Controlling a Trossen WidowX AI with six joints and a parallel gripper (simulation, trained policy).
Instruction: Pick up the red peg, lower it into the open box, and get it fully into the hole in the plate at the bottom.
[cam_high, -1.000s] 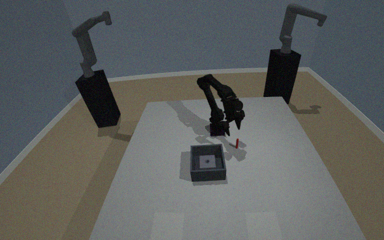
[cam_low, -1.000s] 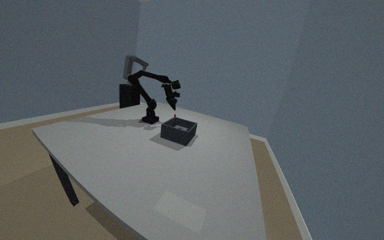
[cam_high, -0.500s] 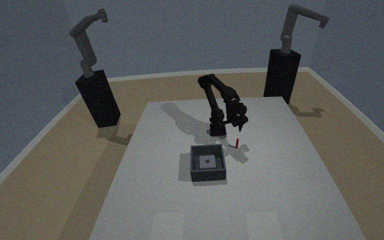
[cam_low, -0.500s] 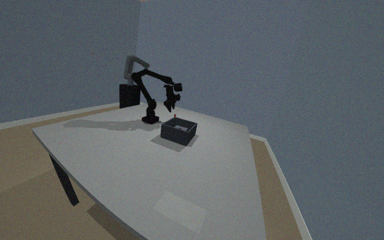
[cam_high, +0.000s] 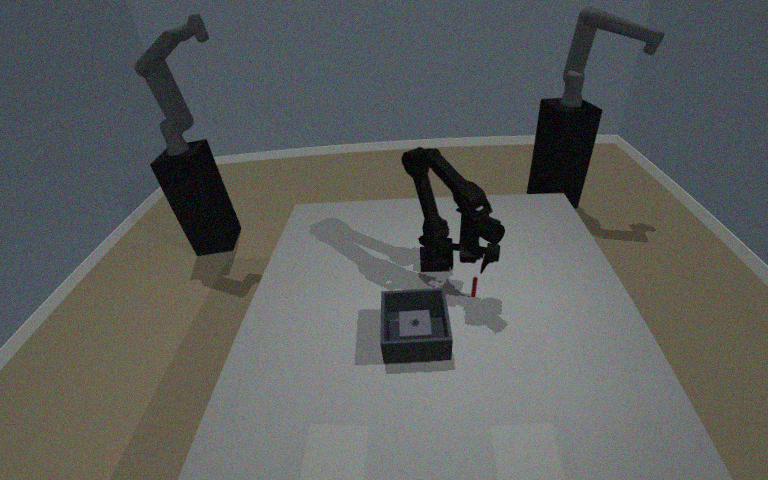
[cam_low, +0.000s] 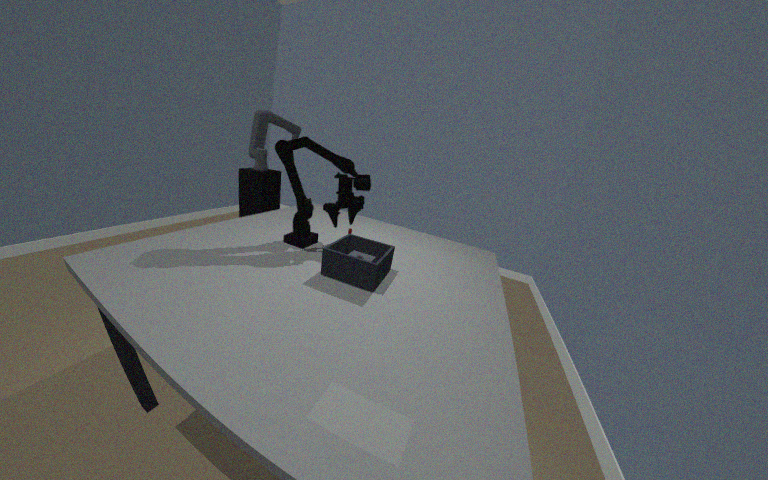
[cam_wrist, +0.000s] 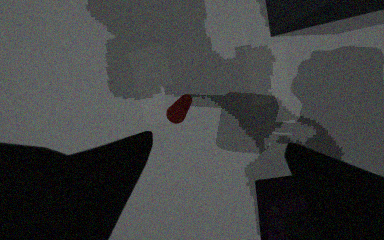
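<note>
My gripper tip is 30 mm short of the red peg, 20 mm to the right of it and 50 mm above it. Also, from my gripper tip: dark grey box 140 mm ahead, 190 mm to the right, 70 mm below; then light plate 140 mm ahead, 190 mm to the right, 50 mm below.
</note>
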